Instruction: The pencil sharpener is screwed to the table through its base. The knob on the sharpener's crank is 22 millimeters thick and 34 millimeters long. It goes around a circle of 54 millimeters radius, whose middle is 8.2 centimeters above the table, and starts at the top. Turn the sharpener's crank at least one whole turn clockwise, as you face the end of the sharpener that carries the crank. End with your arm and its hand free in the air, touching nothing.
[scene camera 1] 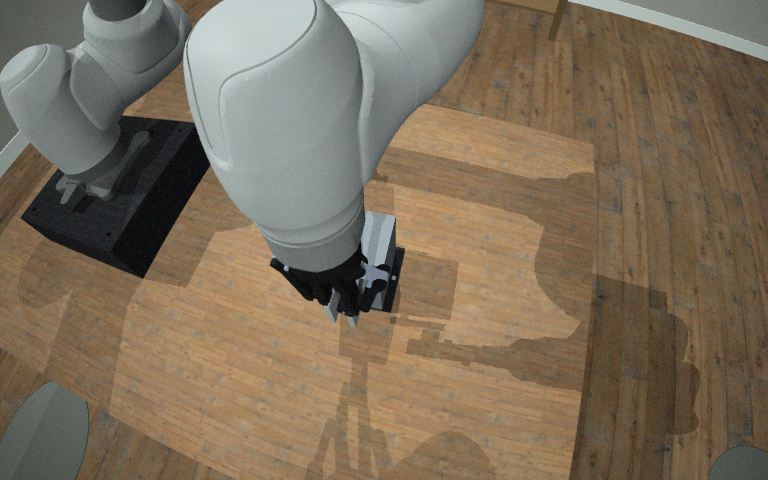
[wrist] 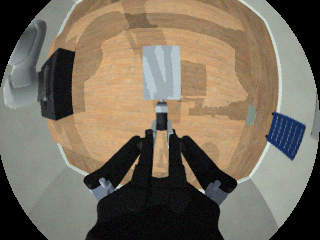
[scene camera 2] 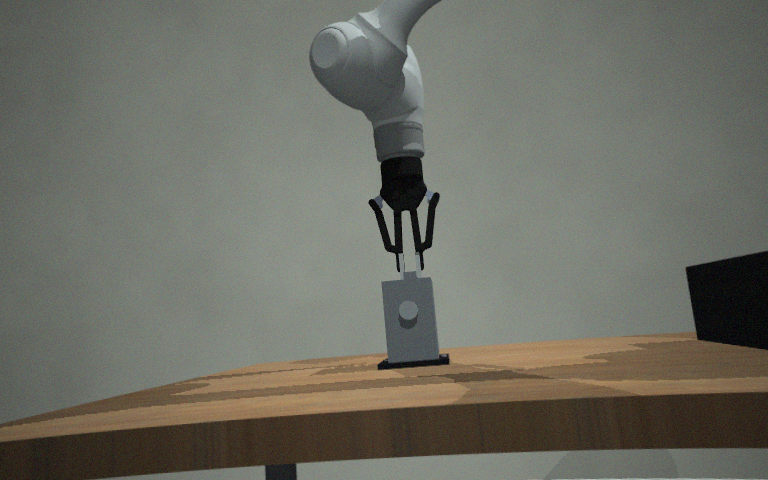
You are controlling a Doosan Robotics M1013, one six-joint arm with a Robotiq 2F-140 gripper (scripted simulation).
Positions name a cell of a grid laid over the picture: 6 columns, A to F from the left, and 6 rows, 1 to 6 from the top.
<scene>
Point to a grey pencil sharpener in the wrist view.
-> At D2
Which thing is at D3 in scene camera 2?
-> My gripper.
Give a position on a grey pencil sharpener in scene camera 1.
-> C4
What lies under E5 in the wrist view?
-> My gripper.
</scene>
